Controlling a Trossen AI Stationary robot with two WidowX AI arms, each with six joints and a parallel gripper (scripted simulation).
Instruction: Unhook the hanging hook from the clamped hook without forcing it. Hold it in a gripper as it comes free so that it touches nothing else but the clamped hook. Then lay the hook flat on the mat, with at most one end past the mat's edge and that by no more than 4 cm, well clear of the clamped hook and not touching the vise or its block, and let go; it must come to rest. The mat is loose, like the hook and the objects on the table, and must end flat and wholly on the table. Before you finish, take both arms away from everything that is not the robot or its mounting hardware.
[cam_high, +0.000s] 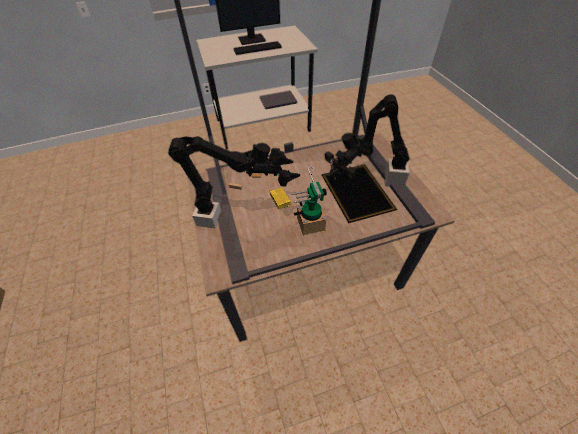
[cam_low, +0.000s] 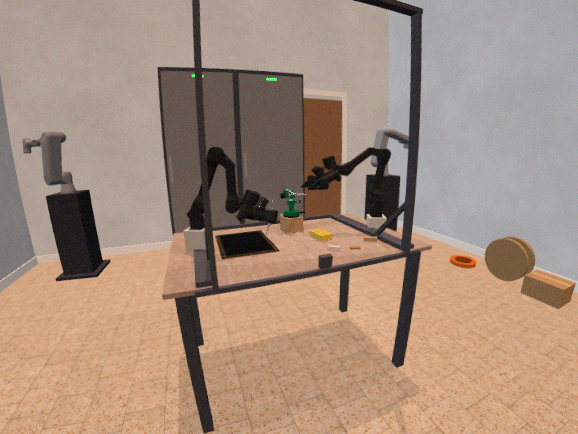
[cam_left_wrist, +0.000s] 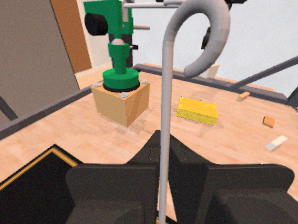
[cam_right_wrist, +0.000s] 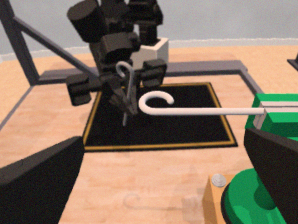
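The black mat lies 4 cm ahead of my left hand, 13 cm to the left of it and 14 cm below it. Also, from my left hand: white piece 21 cm behind, 25 cm to the right, 13 cm below; then wooden block 18 cm ahead, 17 cm to the right, 10 cm below.
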